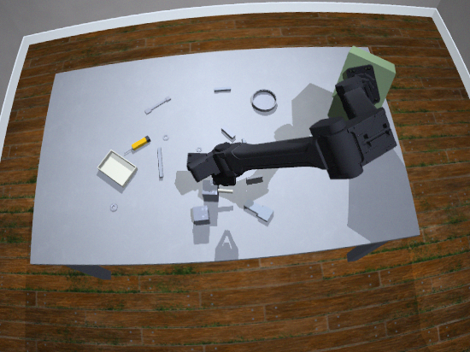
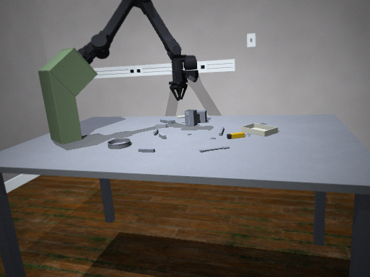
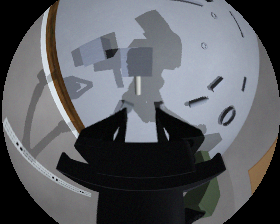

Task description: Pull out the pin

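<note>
Right now my hand is 100 mm above the pale pin, 20 mm short of it and 10 mm to the right of it. From my hand the other things lie so: long bar: 260 mm ahead, 140 mm below, 100 mm to the right; grey block: 100 mm below, 50 mm ahead, 10 mm to the left; metal ring: 390 mm to the right, 130 mm below, 110 mm behind.
</note>
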